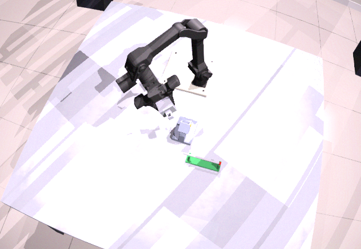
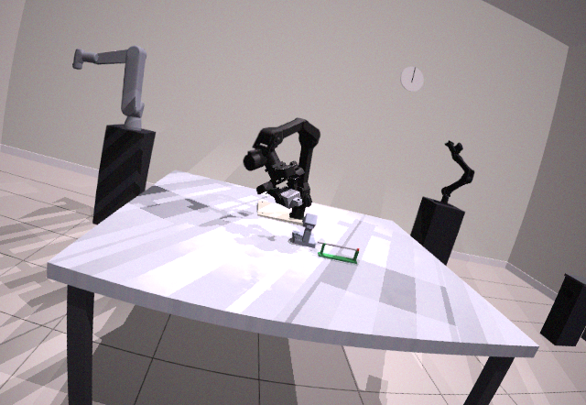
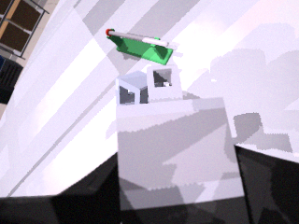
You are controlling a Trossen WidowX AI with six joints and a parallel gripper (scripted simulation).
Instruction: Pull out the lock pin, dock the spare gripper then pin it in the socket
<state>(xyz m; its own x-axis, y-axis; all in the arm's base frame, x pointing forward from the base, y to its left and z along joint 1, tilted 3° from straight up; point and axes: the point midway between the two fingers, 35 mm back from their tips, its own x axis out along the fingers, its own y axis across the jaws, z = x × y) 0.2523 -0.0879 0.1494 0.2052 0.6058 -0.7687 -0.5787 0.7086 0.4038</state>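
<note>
My gripper tip is 8 cm to the right of the grey mount, 8 cm above it and 2 cm short of it. The rest, counted from my gripper tip: spare gripper (1 cm to the right, 1 cm above); then green cradle (19 cm to the left, 12 cm ahead, 11 cm below).
</note>
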